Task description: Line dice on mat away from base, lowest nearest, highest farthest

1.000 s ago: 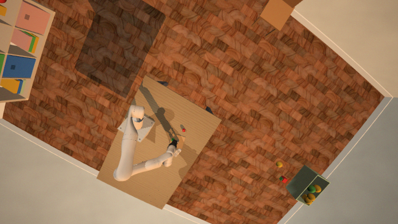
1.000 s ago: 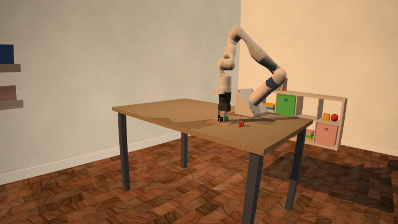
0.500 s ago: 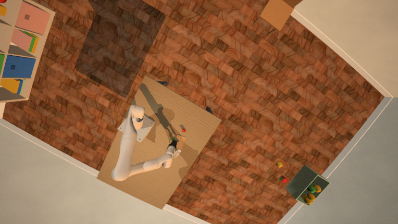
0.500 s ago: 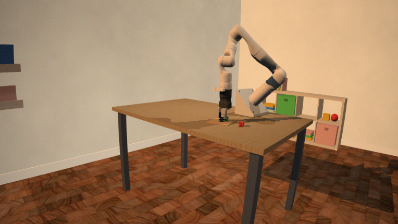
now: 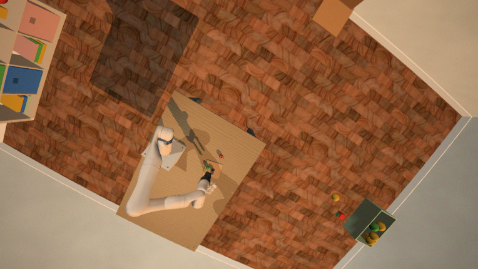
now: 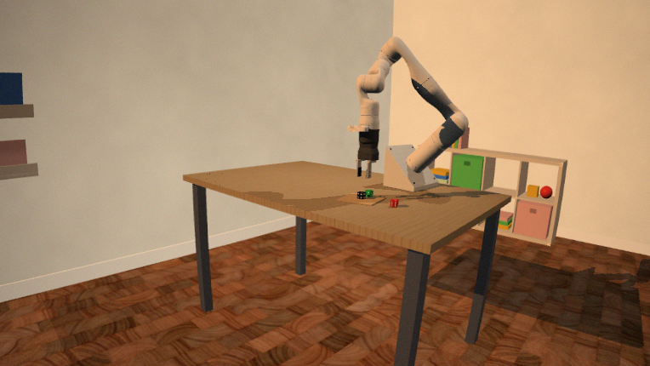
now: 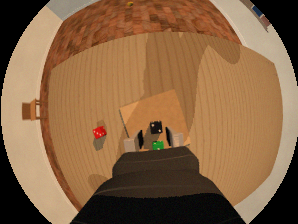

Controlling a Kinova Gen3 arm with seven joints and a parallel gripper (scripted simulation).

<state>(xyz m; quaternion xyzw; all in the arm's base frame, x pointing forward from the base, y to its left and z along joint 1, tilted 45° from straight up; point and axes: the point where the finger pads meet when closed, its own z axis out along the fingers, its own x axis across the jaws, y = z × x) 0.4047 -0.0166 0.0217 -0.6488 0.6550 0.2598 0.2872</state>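
Right now the red die is 14 cm to the left of my hand and 9 cm below it. Also, from my hand: black die 9 cm below; green die 5 cm behind, 9 cm below; tan mat 10 cm below.
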